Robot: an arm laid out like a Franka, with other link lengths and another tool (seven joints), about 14 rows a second.
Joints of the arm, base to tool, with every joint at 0 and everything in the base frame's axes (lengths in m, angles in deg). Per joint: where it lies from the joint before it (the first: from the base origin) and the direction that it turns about. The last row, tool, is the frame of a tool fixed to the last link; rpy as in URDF.
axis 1: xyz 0 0 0.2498 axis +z
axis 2: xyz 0 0 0 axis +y
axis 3: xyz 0 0 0.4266 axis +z
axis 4: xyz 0.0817 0 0 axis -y
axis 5: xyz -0.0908 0 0.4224 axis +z
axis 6: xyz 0 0 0 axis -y
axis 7: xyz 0.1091 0 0 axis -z
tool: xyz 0.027 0.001 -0.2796 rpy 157.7 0 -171.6
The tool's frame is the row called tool.
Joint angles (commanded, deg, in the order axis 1, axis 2, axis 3, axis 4, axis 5, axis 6, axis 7), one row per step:
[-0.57, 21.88, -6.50, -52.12, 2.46, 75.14, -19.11]
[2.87, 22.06, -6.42, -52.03, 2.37, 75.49, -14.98]
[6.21, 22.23, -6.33, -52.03, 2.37, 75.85, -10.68]
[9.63, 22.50, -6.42, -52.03, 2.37, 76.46, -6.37]
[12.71, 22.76, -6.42, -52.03, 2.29, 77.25, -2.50]
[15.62, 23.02, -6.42, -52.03, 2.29, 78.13, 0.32]
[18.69, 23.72, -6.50, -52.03, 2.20, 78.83, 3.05]
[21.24, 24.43, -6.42, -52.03, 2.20, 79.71, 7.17]
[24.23, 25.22, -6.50, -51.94, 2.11, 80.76, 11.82]
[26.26, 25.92, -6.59, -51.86, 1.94, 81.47, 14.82]
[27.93, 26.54, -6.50, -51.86, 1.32, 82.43, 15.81]
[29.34, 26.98, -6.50, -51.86, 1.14, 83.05, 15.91]
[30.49, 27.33, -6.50, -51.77, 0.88, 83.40, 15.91]
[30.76, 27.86, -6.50, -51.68, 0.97, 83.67, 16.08]
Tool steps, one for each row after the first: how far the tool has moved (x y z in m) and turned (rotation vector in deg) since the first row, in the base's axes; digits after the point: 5 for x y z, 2 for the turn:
[0.00503, 0.04381, -0.00071, 0.01, -0.27, -0.64]
[0.00732, 0.08715, -0.00207, 0.14, -0.46, -1.51]
[0.00874, 0.13005, -0.00408, 0.24, -0.81, -2.48]
[0.00895, 0.16950, -0.00552, 0.36, -1.35, -3.28]
[0.00767, 0.20789, -0.00671, 0.59, -1.95, -3.19]
[0.00533, 0.24780, -0.01433, 0.57, -1.98, -2.93]
[0.00324, 0.28270, -0.02176, 0.79, -2.13, -4.42]
[-0.00080, 0.32171, -0.02899, 0.98, -2.50, -6.15]
[-0.00387, 0.34779, -0.03603, 0.95, -2.66, -7.21]
[-0.00531, 0.37006, -0.04208, 0.61, -3.22, -6.55]
[-0.00869, 0.38964, -0.04659, 0.54, -3.48, -5.25]
[-0.01218, 0.40490, -0.04968, 0.36, -3.69, -4.12]
[-0.01086, 0.41054, -0.05569, 0.33, -3.52, -3.99]

